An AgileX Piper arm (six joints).
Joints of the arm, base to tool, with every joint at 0 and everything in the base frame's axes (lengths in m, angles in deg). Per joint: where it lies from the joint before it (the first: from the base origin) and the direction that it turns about. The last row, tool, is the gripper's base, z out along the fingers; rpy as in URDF.
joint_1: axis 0 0 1 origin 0 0 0.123
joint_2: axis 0 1 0 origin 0 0 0
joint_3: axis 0 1 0 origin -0.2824 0 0.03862
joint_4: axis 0.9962 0 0.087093 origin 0.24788 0 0.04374
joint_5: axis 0 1 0 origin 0 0 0
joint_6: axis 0.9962 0 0.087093 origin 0.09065 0 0.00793
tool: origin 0 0 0 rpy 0 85.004 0
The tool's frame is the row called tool.
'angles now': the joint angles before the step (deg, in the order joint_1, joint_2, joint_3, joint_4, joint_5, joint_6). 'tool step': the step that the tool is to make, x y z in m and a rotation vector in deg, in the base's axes. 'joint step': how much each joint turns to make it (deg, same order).
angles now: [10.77, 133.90, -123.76, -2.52, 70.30, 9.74]
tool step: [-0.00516, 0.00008, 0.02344, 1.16, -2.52, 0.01]
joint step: [0.00, -2.81, 0.18, 0.68, -0.06, -0.05]
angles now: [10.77, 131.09, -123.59, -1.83, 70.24, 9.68]
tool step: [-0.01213, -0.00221, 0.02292, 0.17, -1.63, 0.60]
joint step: [0.00, -4.24, 2.70, 0.06, -0.11, -0.63]
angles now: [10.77, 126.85, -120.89, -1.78, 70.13, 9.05]
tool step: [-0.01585, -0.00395, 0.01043, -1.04, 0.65, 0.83]
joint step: [0.00, -4.18, 4.92, -0.63, 0.06, -0.86]
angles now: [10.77, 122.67, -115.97, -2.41, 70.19, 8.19]
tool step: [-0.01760, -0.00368, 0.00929, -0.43, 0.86, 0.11]
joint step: [0.00, -4.30, 5.10, -0.23, 0.12, -0.11]
